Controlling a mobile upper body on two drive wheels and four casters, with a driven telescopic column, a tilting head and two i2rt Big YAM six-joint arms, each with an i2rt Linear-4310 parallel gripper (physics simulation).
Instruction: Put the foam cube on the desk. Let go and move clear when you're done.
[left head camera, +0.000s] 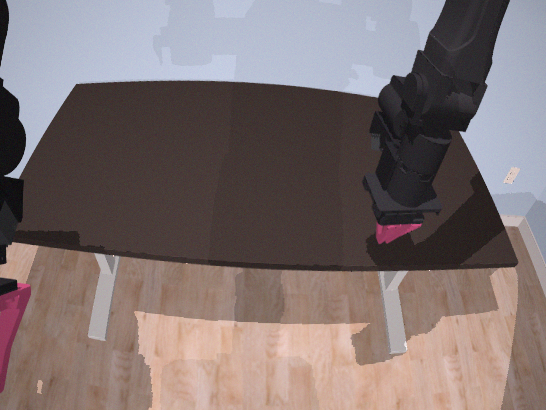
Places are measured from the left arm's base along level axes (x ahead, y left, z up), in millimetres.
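Pixels of known places: right gripper, fingertip midpoint: (381, 240).
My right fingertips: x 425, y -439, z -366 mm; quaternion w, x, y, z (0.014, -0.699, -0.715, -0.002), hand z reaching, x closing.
Note:
Behind a point stands the place of what it marks.
The desk (165, 165) @(x 936, y -83, z -690 mm) has a wide dark brown top with a curved far edge. My right gripper (389, 239) @(x 425, y -439, z -366 mm) is over the desk's right part, near its front edge. Its pink fingers are shut together, and no object shows between them. My left gripper (7, 340) is at the lower left edge of the picture, in front of the desk. One pink finger shows, standing wide; the rest is cut off by the picture edge. The foam cube does not show in the left head camera.
Two light desk legs (103, 305) (393, 315) stand on the wooden floor (225, 370) @(x 593, y -235, z -1409 mm). A pale wall (300, 45) @(x 1402, y -516, z -529 mm) is behind the desk, with a wall outlet (511, 175) @(x 1260, y -1757, z -1009 mm) at the right. The right arm (430, 105) @(x 402, y -411, z -114 mm) reaches across the desk's right side and casts a shadow there.

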